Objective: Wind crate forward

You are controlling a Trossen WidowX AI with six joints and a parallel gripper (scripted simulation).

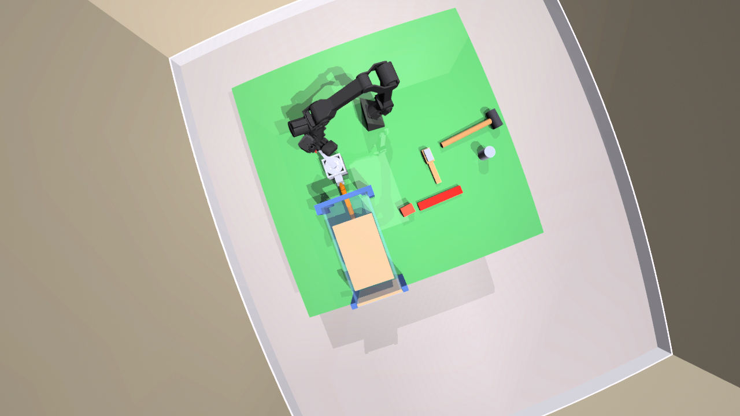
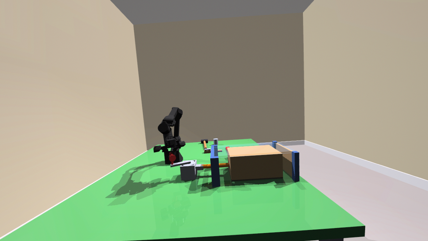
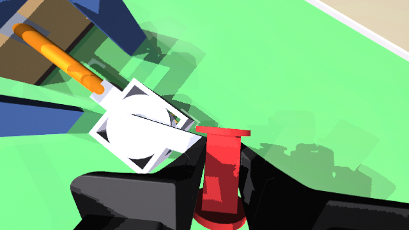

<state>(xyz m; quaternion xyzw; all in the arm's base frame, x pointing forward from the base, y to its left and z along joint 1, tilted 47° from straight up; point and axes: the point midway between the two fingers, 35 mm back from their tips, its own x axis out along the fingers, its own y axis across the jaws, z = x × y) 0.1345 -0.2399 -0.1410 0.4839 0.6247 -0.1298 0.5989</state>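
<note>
My gripper tip is now 240 mm short of the blue steel frame, 80 mm to the right of it and 30 mm above it. From my gripper tip the other things lie so: winch: 70 mm ahead, 50 mm to the left, 100 mm below; then winch handle: 20 mm ahead, 30 mm to the left, 30 mm below; then red knob: 10 mm behind, 10 mm to the left.
</note>
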